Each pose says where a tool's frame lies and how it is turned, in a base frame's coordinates. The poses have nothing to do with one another.
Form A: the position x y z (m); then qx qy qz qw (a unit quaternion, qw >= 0).
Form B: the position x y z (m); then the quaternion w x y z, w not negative. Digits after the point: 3 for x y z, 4 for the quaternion.
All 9 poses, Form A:
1: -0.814, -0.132, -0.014, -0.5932, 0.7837, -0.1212, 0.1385
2: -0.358, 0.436, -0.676, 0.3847, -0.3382, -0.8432, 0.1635
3: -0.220, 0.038, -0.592, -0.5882, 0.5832, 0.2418, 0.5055
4: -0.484, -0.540, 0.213, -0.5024, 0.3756, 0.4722, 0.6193
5: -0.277, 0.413, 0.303, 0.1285, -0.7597, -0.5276, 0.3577
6: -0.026, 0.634, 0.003, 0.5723, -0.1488, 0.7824, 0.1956
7: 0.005, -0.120, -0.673, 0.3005, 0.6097, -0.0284, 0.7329
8: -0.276, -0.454, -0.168, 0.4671, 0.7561, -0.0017, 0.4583
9: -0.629, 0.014, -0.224, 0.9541, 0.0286, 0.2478, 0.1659
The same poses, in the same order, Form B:
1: -0.814, -0.132, -0.014, 0.1385, -0.5932, 0.7837, -0.1212
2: -0.358, 0.436, -0.676, 0.1635, 0.3847, -0.3382, -0.8432
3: -0.220, 0.038, -0.592, 0.5055, -0.5882, 0.5832, 0.2418
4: -0.484, -0.540, 0.213, 0.6193, -0.5024, 0.3756, 0.4722
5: -0.277, 0.413, 0.303, 0.3577, 0.1285, -0.7597, -0.5276
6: -0.026, 0.634, 0.003, 0.1956, 0.5723, -0.1488, 0.7824
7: 0.005, -0.120, -0.673, 0.7329, 0.3005, 0.6097, -0.0284
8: -0.276, -0.454, -0.168, 0.4583, 0.4671, 0.7561, -0.0017
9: -0.629, 0.014, -0.224, 0.1659, 0.9541, 0.0286, 0.2478
